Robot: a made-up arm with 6 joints. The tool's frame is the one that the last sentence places.
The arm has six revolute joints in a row. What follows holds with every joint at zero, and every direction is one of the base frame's.
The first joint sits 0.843 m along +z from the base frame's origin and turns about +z.
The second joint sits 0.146 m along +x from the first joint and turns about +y.
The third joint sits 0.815 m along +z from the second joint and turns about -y.
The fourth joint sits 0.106 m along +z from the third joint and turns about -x.
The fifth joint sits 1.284 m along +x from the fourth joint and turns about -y.
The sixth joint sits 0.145 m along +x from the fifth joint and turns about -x.
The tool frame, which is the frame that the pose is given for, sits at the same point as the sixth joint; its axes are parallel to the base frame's.
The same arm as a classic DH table. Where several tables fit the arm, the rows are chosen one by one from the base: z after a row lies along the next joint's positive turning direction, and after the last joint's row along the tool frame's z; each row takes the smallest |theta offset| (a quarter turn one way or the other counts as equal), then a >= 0, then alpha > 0; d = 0 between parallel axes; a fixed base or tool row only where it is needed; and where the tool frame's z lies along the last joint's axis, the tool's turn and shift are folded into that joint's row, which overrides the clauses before.
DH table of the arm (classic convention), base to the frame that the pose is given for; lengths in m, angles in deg. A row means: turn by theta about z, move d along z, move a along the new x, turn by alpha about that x. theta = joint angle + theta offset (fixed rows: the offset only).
joint 1: theta0 0, d 0.843, a 0.146, alpha -90
joint 2: theta0 -90, d 0, a 0.815, alpha 180
joint 3: theta0 0, d 0, a 0.106, alpha -90
joint 4: theta0 0, d -1.284, a 0, alpha 90
joint 5: theta0 0, d 0, a 0, alpha -90
joint 6: theta0 90, d -0.145, a 0, alpha 90
tool (fixed): theta0 -90, d 0, a 0, alpha 0

